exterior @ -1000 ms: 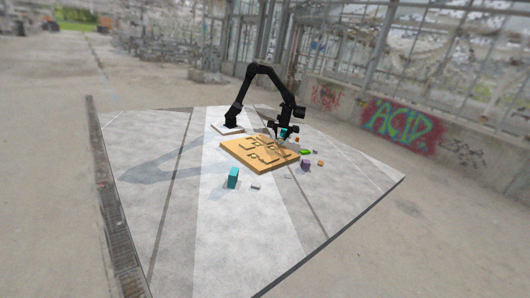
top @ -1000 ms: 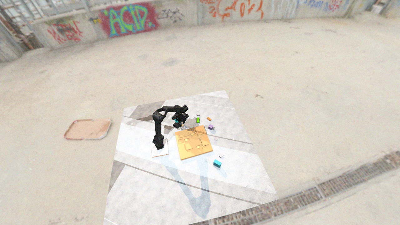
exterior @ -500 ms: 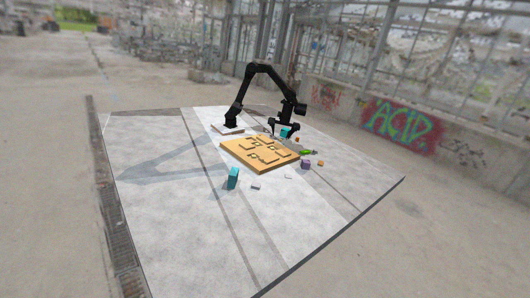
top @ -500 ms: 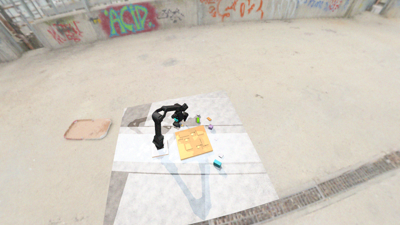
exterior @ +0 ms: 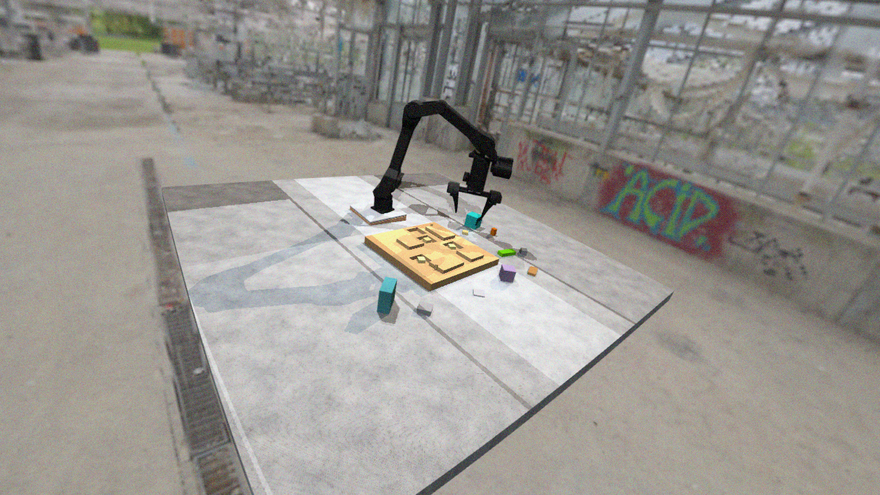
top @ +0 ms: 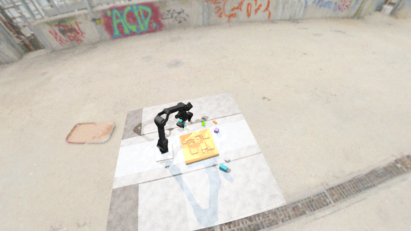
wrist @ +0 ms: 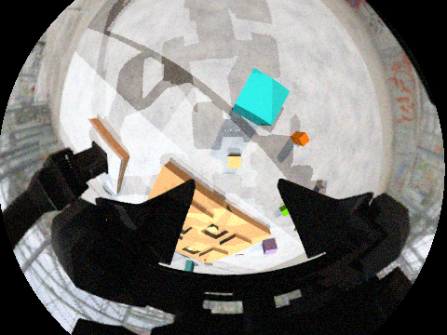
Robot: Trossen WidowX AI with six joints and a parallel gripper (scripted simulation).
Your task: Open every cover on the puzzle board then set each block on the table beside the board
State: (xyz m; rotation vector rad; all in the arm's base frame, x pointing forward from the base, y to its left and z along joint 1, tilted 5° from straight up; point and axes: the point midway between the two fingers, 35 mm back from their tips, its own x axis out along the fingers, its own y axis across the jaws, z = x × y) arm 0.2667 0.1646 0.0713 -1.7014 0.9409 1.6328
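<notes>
Right now my gripper tip is 50 mm short of the tan puzzle board, 210 mm to the left of it and 50 mm above it. Round my gripper tip: green block (180 mm ahead, 70 mm below); then cyan cube (30 mm behind, 90 mm to the left, 50 mm below); then small orange block (60 mm ahead, 100 mm to the left, 60 mm below).
</notes>
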